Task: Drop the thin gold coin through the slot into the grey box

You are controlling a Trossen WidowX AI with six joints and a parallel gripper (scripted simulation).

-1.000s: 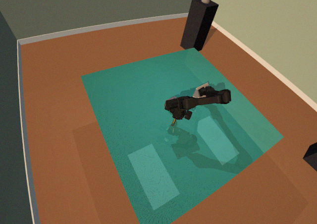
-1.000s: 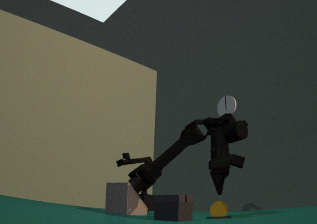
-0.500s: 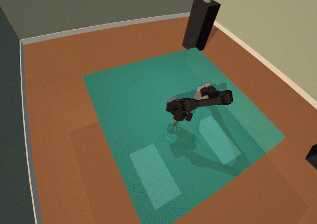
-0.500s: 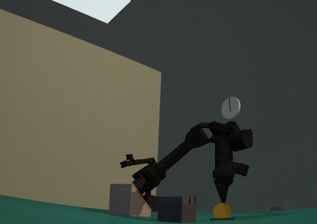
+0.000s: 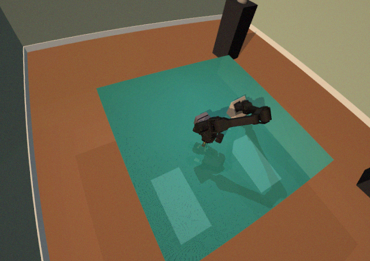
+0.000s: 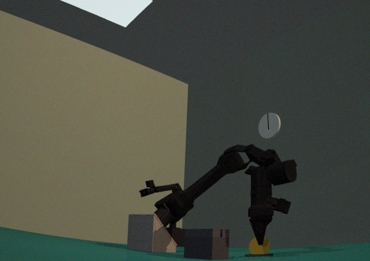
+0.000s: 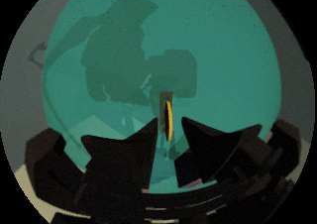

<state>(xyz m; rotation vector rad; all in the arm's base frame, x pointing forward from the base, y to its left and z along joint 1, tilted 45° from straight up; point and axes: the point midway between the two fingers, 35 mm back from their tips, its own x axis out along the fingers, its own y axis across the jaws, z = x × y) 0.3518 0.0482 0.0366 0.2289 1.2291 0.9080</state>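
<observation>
Right now my gripper tip is right at the coin.
</observation>
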